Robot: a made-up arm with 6 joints. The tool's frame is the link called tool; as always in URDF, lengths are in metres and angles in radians. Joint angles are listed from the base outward.
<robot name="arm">
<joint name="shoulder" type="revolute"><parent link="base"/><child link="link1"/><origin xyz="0 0 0.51" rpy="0 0 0"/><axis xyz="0 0 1"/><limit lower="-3.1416" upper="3.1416"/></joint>
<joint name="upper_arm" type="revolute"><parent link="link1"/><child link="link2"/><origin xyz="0.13 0 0" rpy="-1.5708 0 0"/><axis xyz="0 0 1"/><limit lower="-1.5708" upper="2.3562"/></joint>
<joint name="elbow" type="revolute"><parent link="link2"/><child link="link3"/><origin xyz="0 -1.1 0" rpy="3.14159 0 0"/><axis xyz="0 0 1"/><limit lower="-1.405" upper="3.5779"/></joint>
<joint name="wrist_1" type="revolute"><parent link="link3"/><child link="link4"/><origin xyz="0 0.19 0" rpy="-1.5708 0 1.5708"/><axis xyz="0 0 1"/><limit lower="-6.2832" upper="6.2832"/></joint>
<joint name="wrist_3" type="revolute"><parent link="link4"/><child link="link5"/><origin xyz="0 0 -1.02" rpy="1.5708 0 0"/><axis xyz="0 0 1"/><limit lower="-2.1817" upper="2.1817"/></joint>
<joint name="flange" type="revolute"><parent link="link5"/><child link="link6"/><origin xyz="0 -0.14 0" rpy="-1.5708 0 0"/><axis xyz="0 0 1"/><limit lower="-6.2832" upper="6.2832"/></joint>
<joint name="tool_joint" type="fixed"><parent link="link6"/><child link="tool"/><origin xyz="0 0 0" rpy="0 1.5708 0"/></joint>
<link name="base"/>
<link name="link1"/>
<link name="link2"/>
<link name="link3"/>
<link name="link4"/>
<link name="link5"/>
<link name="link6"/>
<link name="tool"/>
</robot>
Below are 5 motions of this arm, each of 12 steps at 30 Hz.
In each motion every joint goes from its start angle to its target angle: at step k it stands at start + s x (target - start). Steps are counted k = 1, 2, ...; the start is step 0. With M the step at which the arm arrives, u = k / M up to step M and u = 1 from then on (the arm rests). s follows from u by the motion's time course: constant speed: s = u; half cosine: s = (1 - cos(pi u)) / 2; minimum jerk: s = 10 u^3 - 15 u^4 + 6 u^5.
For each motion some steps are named. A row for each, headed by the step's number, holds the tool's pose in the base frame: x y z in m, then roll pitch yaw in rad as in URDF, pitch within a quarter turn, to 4 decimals.
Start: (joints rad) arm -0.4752 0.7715 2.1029 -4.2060 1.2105 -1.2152
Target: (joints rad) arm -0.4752 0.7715 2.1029 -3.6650 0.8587 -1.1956
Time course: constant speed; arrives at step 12
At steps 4, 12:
4: 0.9741 -0.3931 2.3783 -1.7386 -0.3183 0.3331
12: 0.9713 -0.4402 2.4016 -1.8105 -0.4999 -0.0295

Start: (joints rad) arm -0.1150 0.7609 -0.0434 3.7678 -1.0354 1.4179
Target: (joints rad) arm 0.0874 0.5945 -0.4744 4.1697 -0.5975 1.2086
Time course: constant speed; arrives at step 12
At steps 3, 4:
3: 1.7767 -0.0401 0.6696 1.3322 0.0747 0.4971
4: 1.7494 -0.0082 0.6533 1.3418 0.1377 0.5233

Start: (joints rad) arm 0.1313 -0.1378 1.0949 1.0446 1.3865 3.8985
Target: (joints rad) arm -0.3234 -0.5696 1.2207 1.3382 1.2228 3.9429
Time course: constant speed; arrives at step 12
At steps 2, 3, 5, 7, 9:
2: -0.0963 0.1164 2.6653 -0.5353 -0.3181 2.0433
3: -0.1770 0.1196 2.6568 -0.5807 -0.3079 1.9917
5: -0.3364 0.1445 2.6297 -0.6738 -0.2928 1.8891
7: -0.4896 0.1933 2.5891 -0.7703 -0.2842 1.7883
9: -0.6332 0.2649 2.5353 -0.8697 -0.2820 1.6902

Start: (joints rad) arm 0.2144 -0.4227 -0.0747 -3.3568 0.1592 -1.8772
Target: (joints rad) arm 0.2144 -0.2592 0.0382 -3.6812 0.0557 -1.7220
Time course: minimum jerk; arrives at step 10
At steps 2, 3, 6, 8, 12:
2: 0.7035 0.1583 2.0685 -1.0491 -0.1959 0.2505
3: 0.7230 0.1628 2.0720 -1.0319 -0.2023 0.2528
6: 0.8207 0.1841 2.0848 -0.9441 -0.2330 0.2528
8: 0.8705 0.1939 2.0880 -0.8983 -0.2467 0.2460
12: 0.8817 0.1961 2.0884 -0.8880 -0.2495 0.2439

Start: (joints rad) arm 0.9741 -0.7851 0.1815 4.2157 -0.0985 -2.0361
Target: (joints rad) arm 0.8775 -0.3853 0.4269 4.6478 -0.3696 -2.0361
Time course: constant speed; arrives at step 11
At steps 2, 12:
2: -0.0525 -0.0418 2.3942 -2.4602 -0.9849 1.2024
12: 0.1962 0.3151 2.4974 -2.9875 -0.7654 1.4010

